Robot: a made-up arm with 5 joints.
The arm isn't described. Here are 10 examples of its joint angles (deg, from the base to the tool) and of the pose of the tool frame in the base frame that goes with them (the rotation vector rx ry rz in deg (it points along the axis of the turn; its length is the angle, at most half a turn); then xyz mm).
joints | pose
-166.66 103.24 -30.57 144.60 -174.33 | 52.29 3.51 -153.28 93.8 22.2 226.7
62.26 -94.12 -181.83 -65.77 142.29 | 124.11 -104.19 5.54 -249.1 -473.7 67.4
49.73 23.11 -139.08 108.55 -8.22 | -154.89 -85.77 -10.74 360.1 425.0 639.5
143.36 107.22 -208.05 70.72 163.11 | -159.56 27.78 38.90 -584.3 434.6 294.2
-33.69 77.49 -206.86 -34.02 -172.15 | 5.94 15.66 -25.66 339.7 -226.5 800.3
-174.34 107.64 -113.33 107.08 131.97 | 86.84 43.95 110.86 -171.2 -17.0 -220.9
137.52 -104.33 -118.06 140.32 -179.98 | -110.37 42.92 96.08 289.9 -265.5 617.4
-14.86 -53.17 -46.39 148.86 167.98 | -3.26 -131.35 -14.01 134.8 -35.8 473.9
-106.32 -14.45 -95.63 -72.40 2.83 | -1.55 2.18 76.50 -49.4 -168.8 916.9
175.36 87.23 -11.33 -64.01 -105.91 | -133.44 109.48 -14.77 4.2 -0.3 -35.3
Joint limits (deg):
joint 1: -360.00..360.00
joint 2: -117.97..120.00
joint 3: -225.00..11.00
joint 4: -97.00..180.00
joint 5: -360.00..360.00
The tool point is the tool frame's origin. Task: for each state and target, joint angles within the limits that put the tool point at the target. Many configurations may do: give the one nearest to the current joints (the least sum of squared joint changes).
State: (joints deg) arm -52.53 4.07 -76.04 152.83 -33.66
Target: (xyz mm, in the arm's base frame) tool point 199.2 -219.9 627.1
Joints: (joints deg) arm -47.83 -14.33 -101.55 146.63 -33.66
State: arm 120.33 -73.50 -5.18 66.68 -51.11
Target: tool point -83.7 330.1 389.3
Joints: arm 104.23 -59.93 -15.65 53.68 -51.11
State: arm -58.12 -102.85 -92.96 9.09 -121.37
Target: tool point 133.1 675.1 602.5
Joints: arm -101.15 -111.29 -104.26 6.81 -121.37
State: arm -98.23 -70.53 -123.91 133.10 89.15
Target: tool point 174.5 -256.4 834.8
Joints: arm -55.76 -20.60 -117.38 105.96 89.15
